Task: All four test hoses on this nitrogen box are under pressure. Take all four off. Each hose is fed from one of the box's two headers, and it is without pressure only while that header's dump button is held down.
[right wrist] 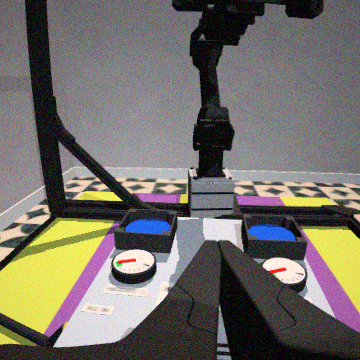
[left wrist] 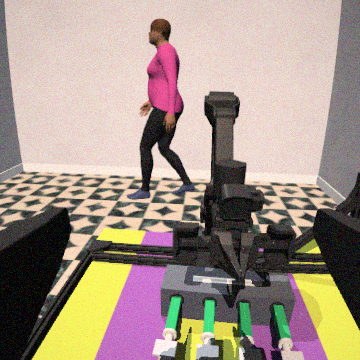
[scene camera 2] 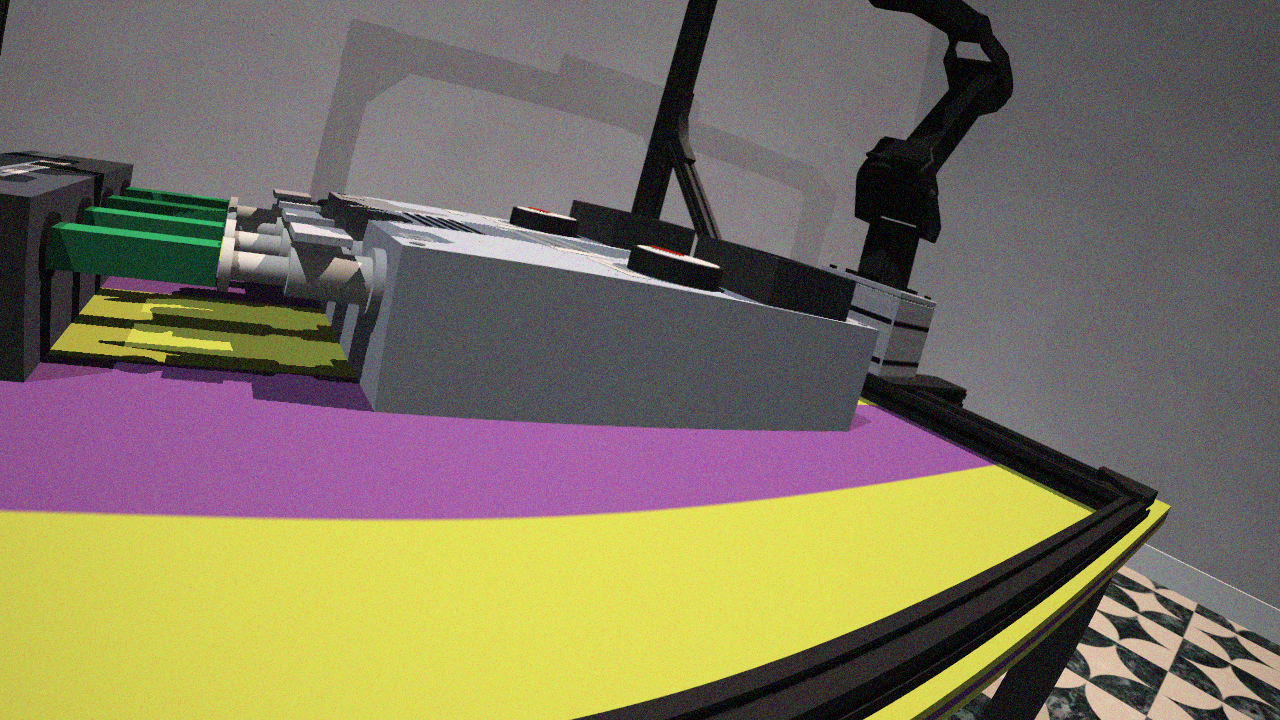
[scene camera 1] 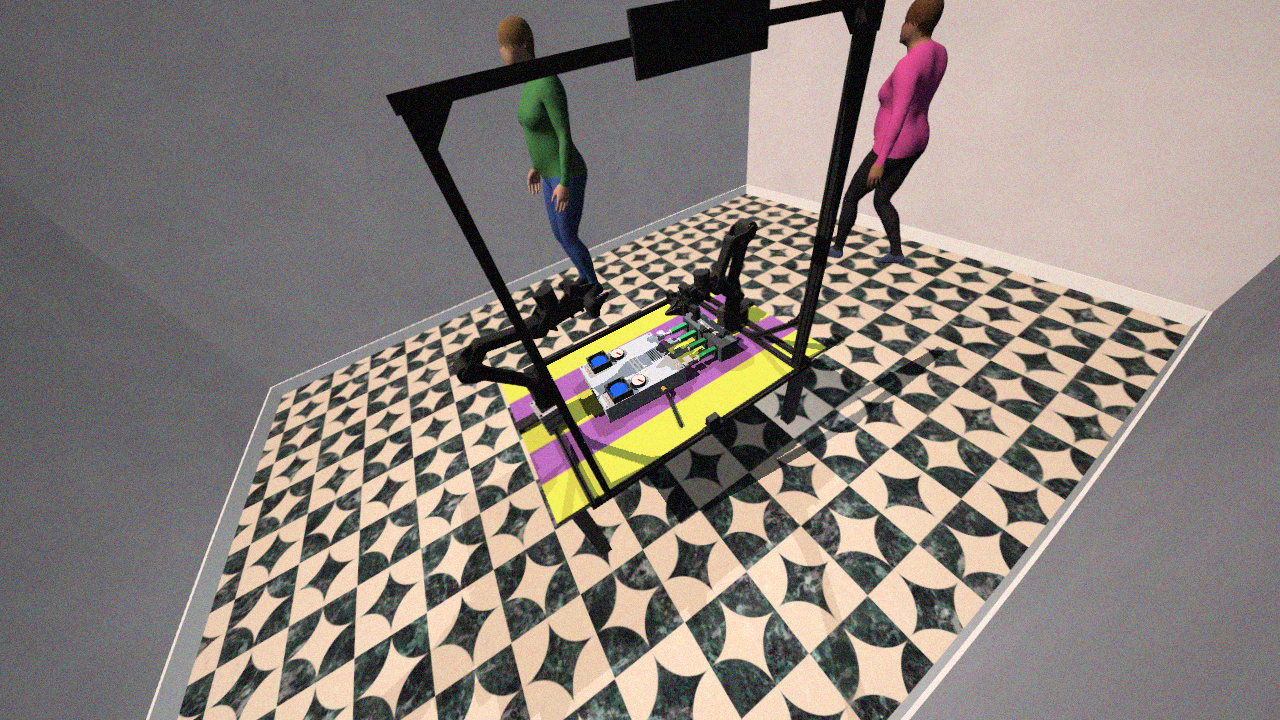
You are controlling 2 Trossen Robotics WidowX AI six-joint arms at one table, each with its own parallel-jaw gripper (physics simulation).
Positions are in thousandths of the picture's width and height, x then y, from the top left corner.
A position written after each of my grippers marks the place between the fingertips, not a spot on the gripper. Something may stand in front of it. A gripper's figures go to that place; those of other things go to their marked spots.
Scene:
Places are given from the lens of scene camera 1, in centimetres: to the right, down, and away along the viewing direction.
my left gripper (scene camera 1: 470, 401): -13, -25, 116
my right gripper (scene camera 1: 520, 437): 10, -18, 130
grey nitrogen box (scene camera 1: 504, 498): 2, -1, 139

